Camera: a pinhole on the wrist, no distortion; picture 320 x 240 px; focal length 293.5 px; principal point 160.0 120.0 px. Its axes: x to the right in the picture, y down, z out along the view. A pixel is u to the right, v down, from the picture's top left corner.
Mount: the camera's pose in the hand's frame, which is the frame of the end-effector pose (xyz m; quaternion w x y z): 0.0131 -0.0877 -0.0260 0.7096 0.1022 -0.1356 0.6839
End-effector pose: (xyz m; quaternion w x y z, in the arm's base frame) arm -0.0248 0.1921 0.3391 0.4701 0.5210 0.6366 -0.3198
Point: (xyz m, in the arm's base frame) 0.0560 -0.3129 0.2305
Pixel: 278.8 164.1
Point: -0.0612 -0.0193 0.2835
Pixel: 253.4 158.0
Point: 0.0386 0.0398 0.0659
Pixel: outside the picture
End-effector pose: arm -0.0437 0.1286 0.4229 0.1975 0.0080 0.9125 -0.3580
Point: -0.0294 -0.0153 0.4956
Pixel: 49.8 207.8
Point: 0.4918 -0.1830 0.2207
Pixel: outside the picture
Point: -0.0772 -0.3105 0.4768
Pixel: 10.9 54.0
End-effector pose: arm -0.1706 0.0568 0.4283 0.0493 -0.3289 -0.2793 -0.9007
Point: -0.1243 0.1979 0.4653
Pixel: 260.8 133.7
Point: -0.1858 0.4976 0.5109
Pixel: 56.0 27.6
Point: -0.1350 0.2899 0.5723
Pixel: 229.9 24.3
